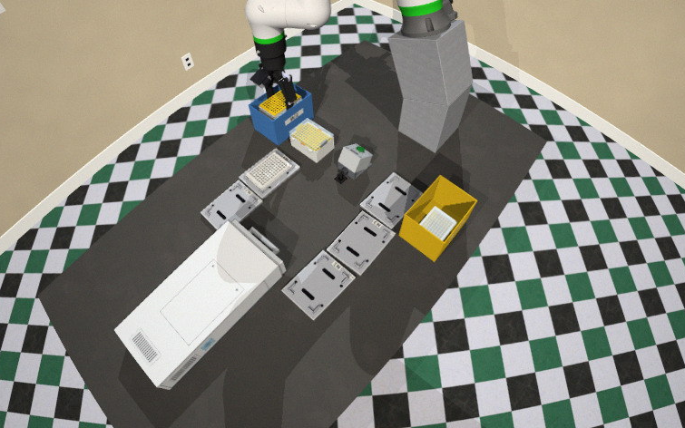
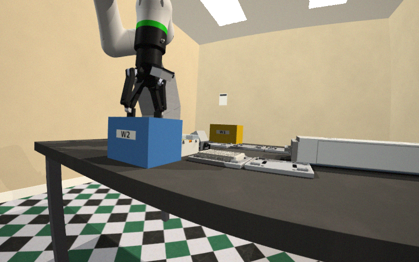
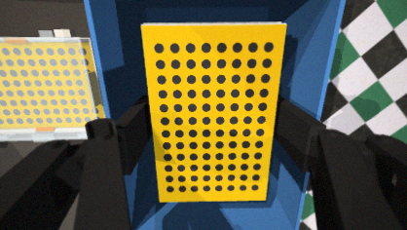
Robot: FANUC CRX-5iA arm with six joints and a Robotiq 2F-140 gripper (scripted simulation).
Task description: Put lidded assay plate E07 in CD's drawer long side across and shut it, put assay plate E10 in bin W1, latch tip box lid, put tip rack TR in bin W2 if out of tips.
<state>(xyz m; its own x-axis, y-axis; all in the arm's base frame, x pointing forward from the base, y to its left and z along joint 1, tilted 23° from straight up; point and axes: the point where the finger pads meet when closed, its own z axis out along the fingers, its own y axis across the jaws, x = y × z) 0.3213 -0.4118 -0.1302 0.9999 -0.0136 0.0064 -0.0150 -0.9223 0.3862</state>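
My gripper is now 10 mm to the left of the yellow tip rack TR, 10 mm past it and 10 mm above it. Round my hand: blue bin W2: 60 mm below; then white plate: 190 mm ahead, 130 mm to the left, 80 mm below; then tip box TB2: 160 mm to the left, 60 mm below, 20 mm ahead.
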